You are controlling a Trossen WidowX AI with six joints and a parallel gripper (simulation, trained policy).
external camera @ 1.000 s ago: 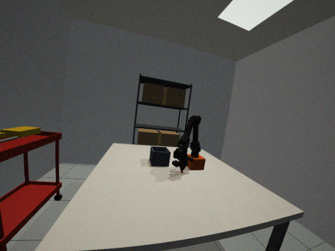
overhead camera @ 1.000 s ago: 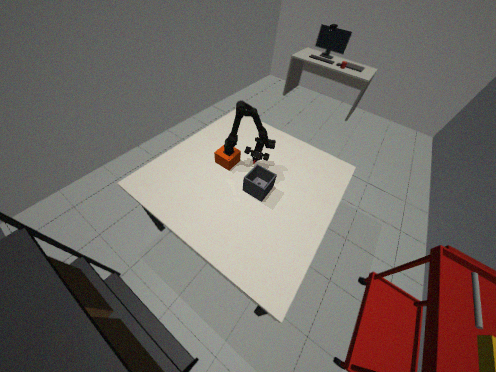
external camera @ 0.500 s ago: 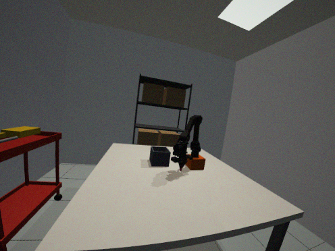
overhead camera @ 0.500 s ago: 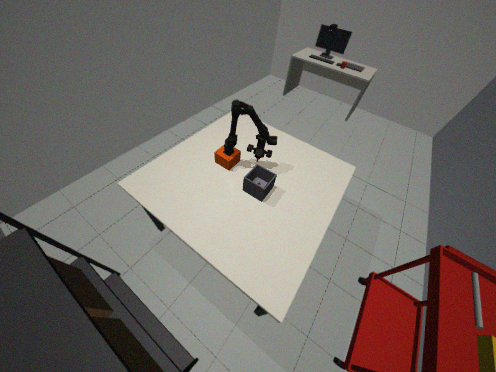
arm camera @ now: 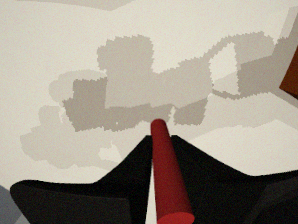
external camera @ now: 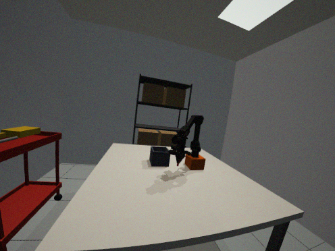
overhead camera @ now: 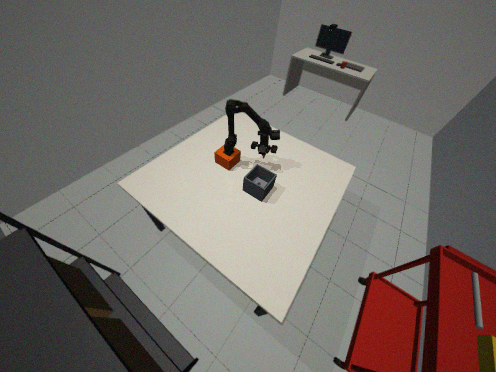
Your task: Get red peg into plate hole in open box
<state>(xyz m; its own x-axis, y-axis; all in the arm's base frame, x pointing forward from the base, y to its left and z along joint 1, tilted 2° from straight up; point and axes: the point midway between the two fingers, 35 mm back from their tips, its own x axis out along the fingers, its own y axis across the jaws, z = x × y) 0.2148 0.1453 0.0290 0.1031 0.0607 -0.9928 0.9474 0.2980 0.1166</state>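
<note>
The grey plate lies 22 cm to the right of my gripper tip, 11 cm ahead of it and 5 cm below it. Also, from my gripper tip: red peg (2 cm above).
</note>
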